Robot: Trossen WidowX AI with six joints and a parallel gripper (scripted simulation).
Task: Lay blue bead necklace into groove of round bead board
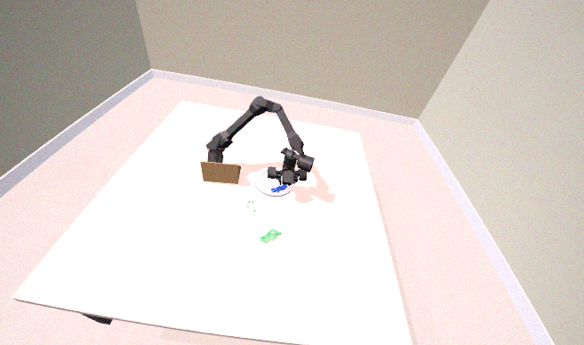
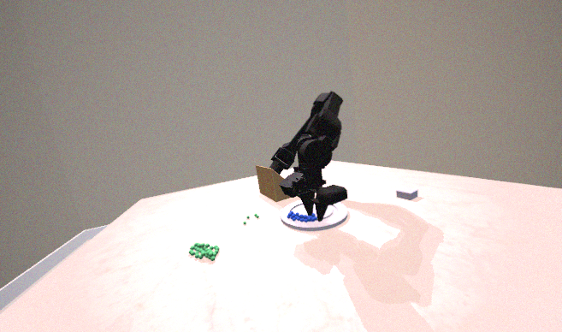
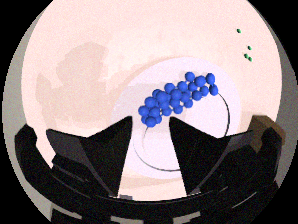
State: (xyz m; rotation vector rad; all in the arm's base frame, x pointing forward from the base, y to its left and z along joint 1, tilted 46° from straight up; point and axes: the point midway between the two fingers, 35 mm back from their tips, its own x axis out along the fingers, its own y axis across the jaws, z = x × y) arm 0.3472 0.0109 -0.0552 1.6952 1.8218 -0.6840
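Right now my gripper tip is 50 mm past the round white bead board, 30 mm to the right of it and 10 mm above it. Round my gripper tip: small grey block 330 mm to the left, 60 mm ahead.
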